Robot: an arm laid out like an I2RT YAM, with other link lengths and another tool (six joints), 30 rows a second.
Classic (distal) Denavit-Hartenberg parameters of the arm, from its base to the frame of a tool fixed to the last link. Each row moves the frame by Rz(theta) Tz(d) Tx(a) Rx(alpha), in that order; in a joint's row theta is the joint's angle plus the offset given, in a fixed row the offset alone. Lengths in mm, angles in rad.
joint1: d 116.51, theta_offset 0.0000, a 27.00, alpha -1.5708
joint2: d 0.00, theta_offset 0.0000, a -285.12, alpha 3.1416
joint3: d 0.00, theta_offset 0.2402, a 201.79, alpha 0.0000
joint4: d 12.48, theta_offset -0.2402, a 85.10, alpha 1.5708
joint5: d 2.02, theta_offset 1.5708, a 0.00, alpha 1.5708
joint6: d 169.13, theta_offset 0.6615, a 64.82, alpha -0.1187
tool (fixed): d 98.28, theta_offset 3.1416, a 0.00, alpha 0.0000
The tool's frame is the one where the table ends.
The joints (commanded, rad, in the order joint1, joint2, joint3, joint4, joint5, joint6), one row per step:
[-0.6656, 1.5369, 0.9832, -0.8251, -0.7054, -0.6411]
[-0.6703, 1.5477, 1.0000, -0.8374, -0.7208, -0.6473]
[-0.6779, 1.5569, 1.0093, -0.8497, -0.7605, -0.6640]
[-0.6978, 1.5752, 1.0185, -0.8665, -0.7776, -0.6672]
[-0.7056, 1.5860, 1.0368, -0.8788, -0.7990, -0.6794]
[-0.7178, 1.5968, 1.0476, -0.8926, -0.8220, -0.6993]
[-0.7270, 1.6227, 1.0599, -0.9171, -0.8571, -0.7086]
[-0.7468, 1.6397, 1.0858, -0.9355, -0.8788, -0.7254]
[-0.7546, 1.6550, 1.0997, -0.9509, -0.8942, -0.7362]
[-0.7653, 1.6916, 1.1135, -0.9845, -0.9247, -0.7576]
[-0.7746, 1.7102, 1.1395, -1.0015, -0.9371, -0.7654]
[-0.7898, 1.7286, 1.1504, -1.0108, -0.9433, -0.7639]
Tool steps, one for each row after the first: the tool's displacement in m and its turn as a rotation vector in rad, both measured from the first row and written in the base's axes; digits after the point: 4 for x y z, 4 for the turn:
[0.0031, 0.0007, 0.0029, 0.0126, -0.0071, 0.0028]
[0.0075, 0.0067, 0.0076, 0.0420, -0.0293, 0.0145]
[0.0059, 0.0067, 0.0073, 0.0696, -0.0220, -0.0010]
[0.0103, 0.0067, 0.0116, 0.0824, -0.0377, 0.0032]
[0.0126, 0.0075, 0.0145, 0.0979, -0.0517, 0.0080]
[0.0133, 0.0143, 0.0161, 0.1442, -0.0510, 0.0076]
[0.0177, 0.0099, 0.0208, 0.1570, -0.0679, 0.0013]
[0.0193, 0.0103, 0.0226, 0.1736, -0.0719, 0.0012]
[0.0182, 0.0166, 0.0221, 0.2227, -0.0637, 0.0023]
[0.0219, 0.0134, 0.0250, 0.2337, -0.0705, -0.0019]
[0.0217, 0.0102, 0.0241, 0.2502, -0.0640, -0.0196]

